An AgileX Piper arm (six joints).
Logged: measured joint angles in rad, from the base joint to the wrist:
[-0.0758 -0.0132 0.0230 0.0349 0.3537 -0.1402]
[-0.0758 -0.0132 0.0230 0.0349 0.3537 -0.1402]
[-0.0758 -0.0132 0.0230 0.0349 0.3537 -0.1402]
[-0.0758 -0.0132 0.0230 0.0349 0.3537 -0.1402]
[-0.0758 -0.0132 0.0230 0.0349 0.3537 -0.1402]
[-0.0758 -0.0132 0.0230 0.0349 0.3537 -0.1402]
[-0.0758 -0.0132 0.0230 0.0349 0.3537 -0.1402]
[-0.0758 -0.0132 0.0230 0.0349 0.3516 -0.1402]
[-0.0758 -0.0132 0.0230 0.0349 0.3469 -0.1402]
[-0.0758 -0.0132 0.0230 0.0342 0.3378 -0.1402]
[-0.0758 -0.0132 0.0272 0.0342 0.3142 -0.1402]
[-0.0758 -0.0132 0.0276 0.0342 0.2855 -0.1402]
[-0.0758 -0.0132 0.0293 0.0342 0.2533 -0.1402]
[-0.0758 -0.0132 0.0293 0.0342 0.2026 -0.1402]
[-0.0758 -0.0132 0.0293 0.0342 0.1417 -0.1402]
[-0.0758 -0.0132 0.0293 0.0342 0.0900 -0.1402]
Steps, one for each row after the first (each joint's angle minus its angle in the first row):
[0.0000 0.0000 0.0000 0.0000 0.0000 0.0000]
[0.0000 0.0000 0.0000 0.0000 0.0000 0.0000]
[0.0000 0.0000 0.0000 0.0000 0.0000 0.0000]
[0.0000 0.0000 0.0000 0.0000 0.0000 0.0000]
[0.0000 0.0000 0.0000 0.0000 0.0000 0.0000]
[0.0000 0.0000 0.0000 0.0000 0.0000 0.0000]
[0.0000 0.0000 0.0000 0.0000 -0.0021 0.0000]
[0.0000 0.0000 0.0000 0.0000 -0.0068 0.0000]
[0.0000 0.0000 0.0000 -0.0007 -0.0159 0.0000]
[0.0000 0.0000 0.0042 -0.0007 -0.0395 0.0000]
[0.0000 0.0000 0.0046 -0.0007 -0.0682 0.0000]
[0.0000 0.0000 0.0063 -0.0007 -0.1004 0.0000]
[0.0000 0.0000 0.0063 -0.0007 -0.1511 0.0000]
[0.0000 0.0000 0.0063 -0.0007 -0.2120 0.0000]
[0.0000 0.0000 0.0063 -0.0007 -0.2637 0.0000]

